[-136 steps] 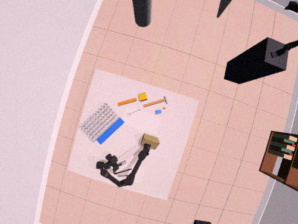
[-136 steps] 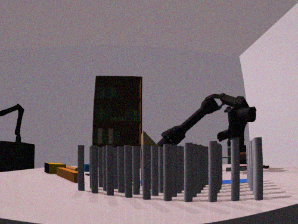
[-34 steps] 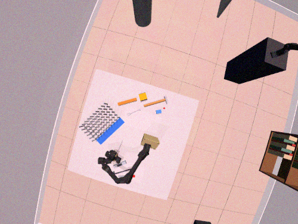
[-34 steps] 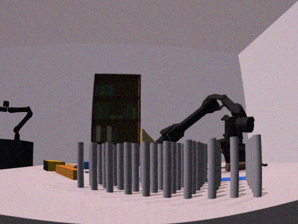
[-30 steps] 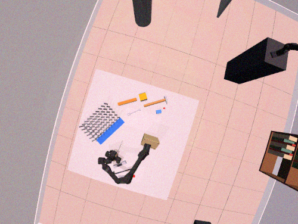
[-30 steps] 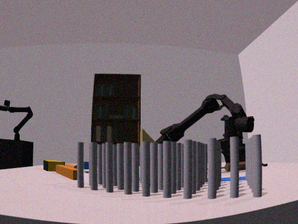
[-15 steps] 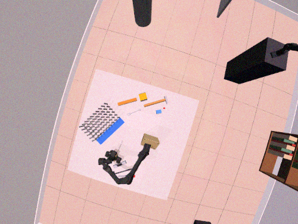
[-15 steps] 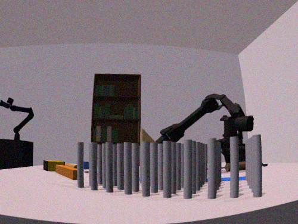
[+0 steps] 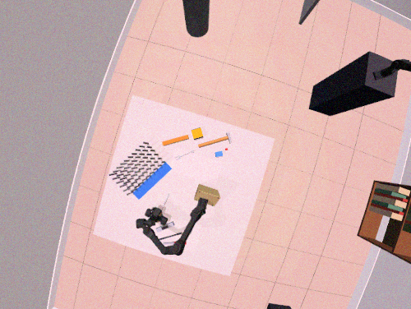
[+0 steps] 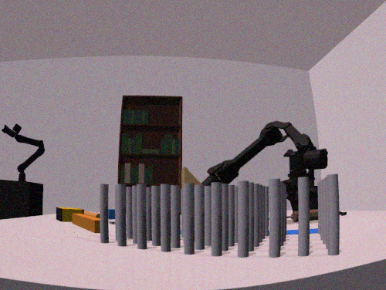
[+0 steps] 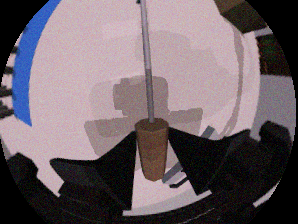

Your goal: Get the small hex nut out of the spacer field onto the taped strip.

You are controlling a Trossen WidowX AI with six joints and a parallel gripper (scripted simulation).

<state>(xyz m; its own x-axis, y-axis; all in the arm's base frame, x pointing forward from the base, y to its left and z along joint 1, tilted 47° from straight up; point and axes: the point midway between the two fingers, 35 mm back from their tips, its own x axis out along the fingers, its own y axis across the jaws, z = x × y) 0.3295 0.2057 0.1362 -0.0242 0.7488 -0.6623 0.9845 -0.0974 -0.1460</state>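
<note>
Now: gripper tip 11 cm to the right of the grey block and 7 cm past it. Round my gripper tip: red-handled tool: 23 cm to the left, 18 cm behind, 1 cm below; blue taped strip: 25 cm to the right, 14 cm ahead, 1 cm below; orange bar: 64 cm to the right, 3 cm ahead.
</note>
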